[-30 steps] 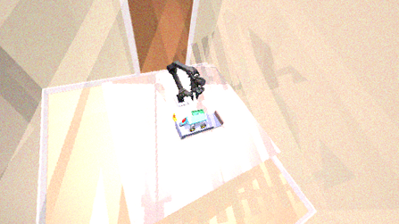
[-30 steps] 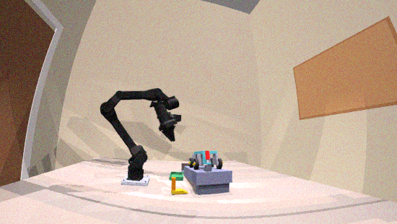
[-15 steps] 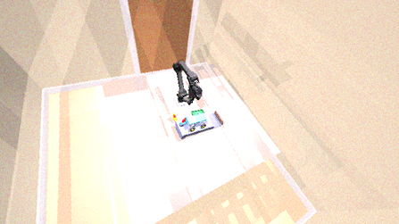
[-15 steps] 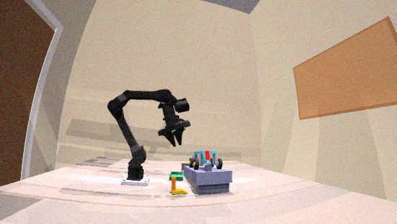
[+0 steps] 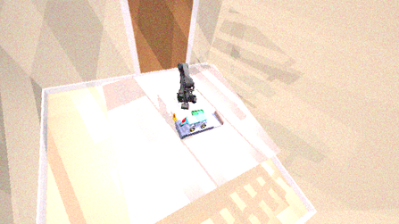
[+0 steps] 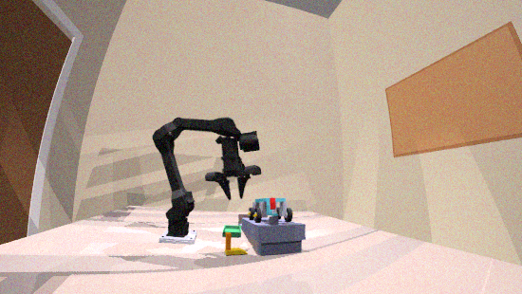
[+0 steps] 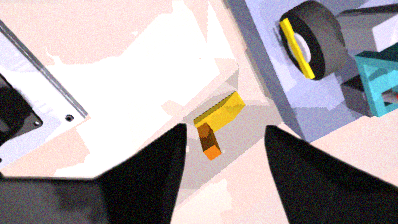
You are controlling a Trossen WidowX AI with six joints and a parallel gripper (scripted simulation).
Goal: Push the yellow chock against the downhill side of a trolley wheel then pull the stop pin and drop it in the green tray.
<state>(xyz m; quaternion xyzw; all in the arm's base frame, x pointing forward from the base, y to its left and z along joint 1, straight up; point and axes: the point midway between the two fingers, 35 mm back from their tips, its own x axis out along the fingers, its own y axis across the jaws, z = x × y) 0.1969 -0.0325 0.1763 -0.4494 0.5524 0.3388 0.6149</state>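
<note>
Now: the yellow chock 80 mm to the right of my gripper tip and 140 mm below it. Also, from my gripper tip: red-headed stop pin: 120 mm ahead, 50 mm to the right, 30 mm below; green tray: 10 mm behind, 160 mm to the left, 170 mm below; teal trolley: 120 mm ahead, 70 mm to the left, 50 mm below.
</note>
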